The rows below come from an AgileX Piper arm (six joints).
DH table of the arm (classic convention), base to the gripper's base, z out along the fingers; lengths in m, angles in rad. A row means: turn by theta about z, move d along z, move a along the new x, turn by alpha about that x. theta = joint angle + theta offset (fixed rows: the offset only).
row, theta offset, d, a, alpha
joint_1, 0, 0.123, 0, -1.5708
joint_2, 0.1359, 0, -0.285, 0
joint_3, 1.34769, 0, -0.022, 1.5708
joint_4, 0, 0.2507, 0, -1.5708
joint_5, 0, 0, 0, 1.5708
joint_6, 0, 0.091, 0, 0
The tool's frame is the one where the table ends.
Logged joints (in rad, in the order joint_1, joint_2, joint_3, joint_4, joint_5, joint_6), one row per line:
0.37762, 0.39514, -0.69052, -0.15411, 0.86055, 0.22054
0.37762, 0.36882, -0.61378, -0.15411, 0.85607, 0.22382
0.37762, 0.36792, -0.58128, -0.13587, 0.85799, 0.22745
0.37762, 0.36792, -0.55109, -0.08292, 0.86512, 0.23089
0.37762, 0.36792, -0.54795, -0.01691, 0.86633, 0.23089
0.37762, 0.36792, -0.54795, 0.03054, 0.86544, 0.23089
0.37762, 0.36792, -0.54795, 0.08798, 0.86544, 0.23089
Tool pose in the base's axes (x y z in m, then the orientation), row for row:
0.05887, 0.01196, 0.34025, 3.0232, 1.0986, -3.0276
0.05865, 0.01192, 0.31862, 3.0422, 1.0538, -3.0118
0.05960, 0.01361, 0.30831, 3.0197, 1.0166, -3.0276
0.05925, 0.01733, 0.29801, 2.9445, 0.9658, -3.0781
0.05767, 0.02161, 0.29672, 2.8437, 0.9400, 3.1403
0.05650, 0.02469, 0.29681, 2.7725, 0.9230, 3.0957
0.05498, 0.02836, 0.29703, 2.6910, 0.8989, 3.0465
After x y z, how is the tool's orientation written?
As angles about the fixed x, y, z axes (roll, pitch, yaw), in radians.
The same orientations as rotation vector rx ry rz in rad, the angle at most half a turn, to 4 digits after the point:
-0.1904, 2.0359, 0.1922
-0.1958, 2.0810, 0.1825
-0.1932, 2.1179, 0.1969
-0.1813, 2.1657, 0.2506
-0.1649, 2.1822, 0.3267
-0.1526, 2.1889, 0.3828
-0.1376, 2.1969, 0.4507

